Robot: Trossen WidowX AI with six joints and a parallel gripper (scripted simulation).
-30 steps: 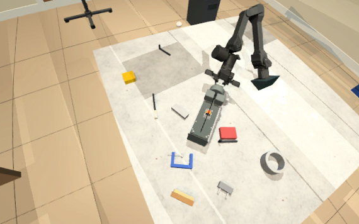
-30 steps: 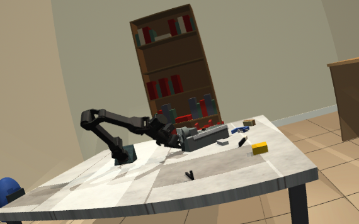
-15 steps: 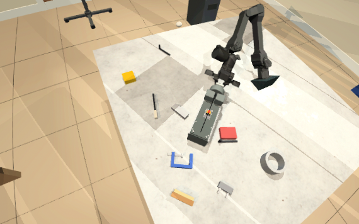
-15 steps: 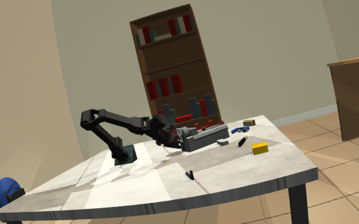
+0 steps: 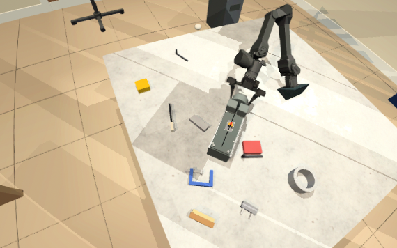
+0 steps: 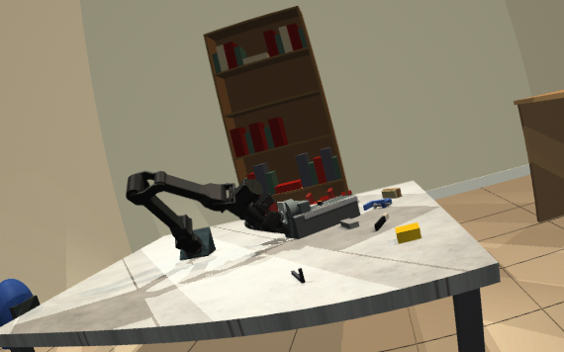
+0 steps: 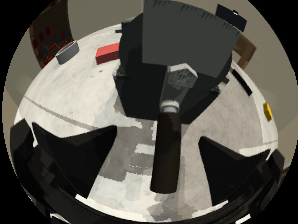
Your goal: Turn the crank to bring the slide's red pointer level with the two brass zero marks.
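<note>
Right now the crank handle is 3 cm above my gripper tip, 1 cm to the right of it and 1 cm behind it. Also, from my gripper tip: grey block (22 cm ahead, 2 cm below, 1 cm to the right); red pointer (13 cm ahead, 9 cm to the left, 5 cm above); red block (20 cm to the left, 8 cm ahead, 2 cm below).
</note>
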